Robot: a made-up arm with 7 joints. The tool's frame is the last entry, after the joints.
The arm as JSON. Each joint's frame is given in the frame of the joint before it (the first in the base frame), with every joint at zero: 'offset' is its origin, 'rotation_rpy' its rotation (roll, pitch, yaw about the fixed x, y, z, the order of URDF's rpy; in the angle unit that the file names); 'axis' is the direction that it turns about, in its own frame. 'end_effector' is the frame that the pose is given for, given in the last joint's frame.
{
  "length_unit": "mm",
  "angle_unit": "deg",
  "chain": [
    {
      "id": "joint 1",
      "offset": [
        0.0,
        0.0,
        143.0
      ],
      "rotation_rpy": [
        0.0,
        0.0,
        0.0
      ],
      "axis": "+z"
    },
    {
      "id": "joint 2",
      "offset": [
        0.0,
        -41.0,
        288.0
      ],
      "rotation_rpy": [
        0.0,
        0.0,
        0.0
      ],
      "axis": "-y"
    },
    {
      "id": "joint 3",
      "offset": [
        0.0,
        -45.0,
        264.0
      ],
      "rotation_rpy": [
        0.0,
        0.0,
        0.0
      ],
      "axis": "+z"
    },
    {
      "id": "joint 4",
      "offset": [
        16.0,
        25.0,
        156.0
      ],
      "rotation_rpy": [
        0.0,
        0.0,
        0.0
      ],
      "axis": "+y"
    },
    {
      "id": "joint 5",
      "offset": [
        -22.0,
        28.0,
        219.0
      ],
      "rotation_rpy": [
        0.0,
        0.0,
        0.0
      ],
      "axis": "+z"
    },
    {
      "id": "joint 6",
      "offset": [
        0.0,
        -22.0,
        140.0
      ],
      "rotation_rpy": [
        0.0,
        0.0,
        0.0
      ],
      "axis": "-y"
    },
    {
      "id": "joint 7",
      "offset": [
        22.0,
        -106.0,
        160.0
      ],
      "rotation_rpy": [
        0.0,
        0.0,
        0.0
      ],
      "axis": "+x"
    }
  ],
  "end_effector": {
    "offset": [
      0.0,
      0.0,
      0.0
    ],
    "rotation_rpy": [
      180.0,
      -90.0,
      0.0
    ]
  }
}
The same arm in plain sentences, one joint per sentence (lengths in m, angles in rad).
The arm has seven revolute joints in a row. What follows holds with every joint at zero, and every direction is one of the base frame's. Joint 1 is mounted 0.1430 m along +z from the base frame's origin and turns about +z. Joint 2 is mounted 0.0410 m along -y and 0.2880 m along +z from joint 1 and turns about -y. Joint 3 is mounted 0.0450 m along -y and 0.2640 m along +z from joint 2 and turns about +z. Joint 4 is mounted 0.0160 m along +x and 0.0250 m along +y and 0.1560 m along +z from joint 3 and turns about +y. Joint 5 is mounted 0.0220 m along -x and 0.0280 m along +y and 0.2190 m along +z from joint 4 and turns about +z. Joint 6 is mounted 0.0220 m along -y and 0.1400 m along +z from joint 5 and turns about -y. Joint 7 is mounted 0.0220 m along +x and 0.1060 m along -y and 0.1600 m along +z from joint 6 and turns about +x. The tool frame, which is the frame that the pose is given for, is mounted at the same point as joint 7; its axes are the base frame's turned by roll 3.1416, pitch -1.5708 and yaw 0.0000 rad (as in URDF: about the fixed x, then y, then z).
